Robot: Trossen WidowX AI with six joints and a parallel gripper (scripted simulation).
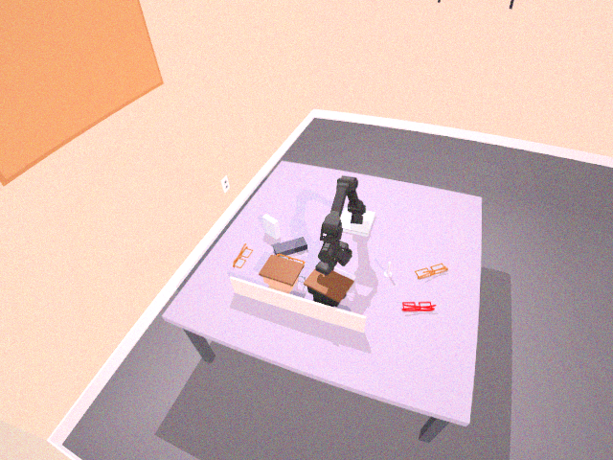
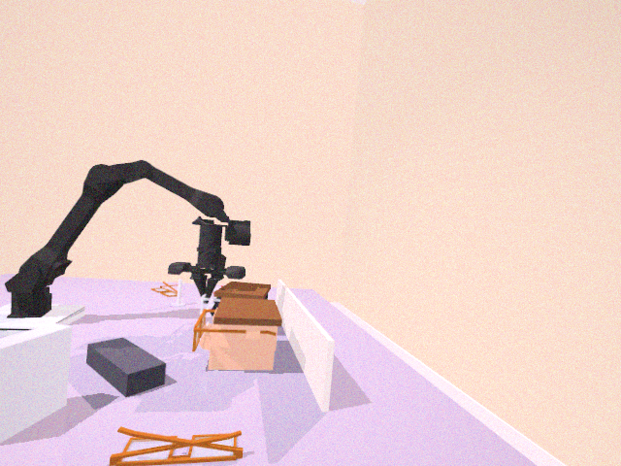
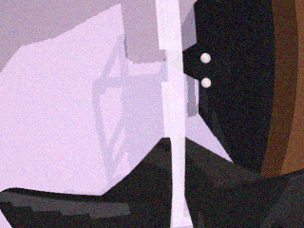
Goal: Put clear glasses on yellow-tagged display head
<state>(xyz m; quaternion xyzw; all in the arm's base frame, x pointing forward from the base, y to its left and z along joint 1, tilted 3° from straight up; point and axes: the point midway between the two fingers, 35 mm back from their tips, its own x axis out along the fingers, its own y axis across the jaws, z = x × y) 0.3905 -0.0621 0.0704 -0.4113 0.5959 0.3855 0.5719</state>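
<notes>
The dark head is 8 cm ahead of my gripper tip, 1 cm to the left of it and 1 cm below it. From my gripper tip the other things lie so: tan head (21 cm to the right, 4 cm ahead, 1 cm below); then white panel (20 cm ahead, 13 cm to the right, 1 cm below); then white stand (25 cm to the left, 7 cm behind, 4 cm below).
</notes>
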